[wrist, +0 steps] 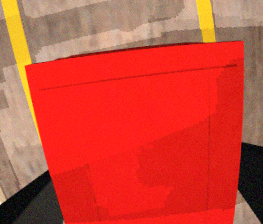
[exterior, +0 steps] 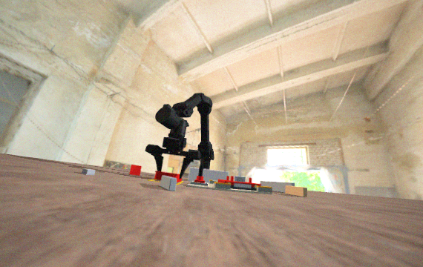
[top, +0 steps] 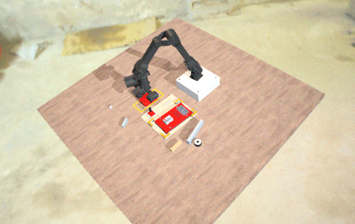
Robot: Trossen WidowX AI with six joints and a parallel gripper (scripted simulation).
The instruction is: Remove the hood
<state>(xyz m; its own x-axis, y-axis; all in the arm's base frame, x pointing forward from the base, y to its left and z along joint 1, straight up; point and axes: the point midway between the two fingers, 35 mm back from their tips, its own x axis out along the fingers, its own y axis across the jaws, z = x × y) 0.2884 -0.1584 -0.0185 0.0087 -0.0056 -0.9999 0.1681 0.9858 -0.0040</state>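
Right now my gripper tip is 10 mm below the hood. Round my gripper tip: tiny white piece 180 mm ahead, 150 mm to the right, 10 mm below; grey bar 390 mm to the left, 20 mm ahead, 10 mm above; tan block 360 mm to the left, 150 mm ahead.
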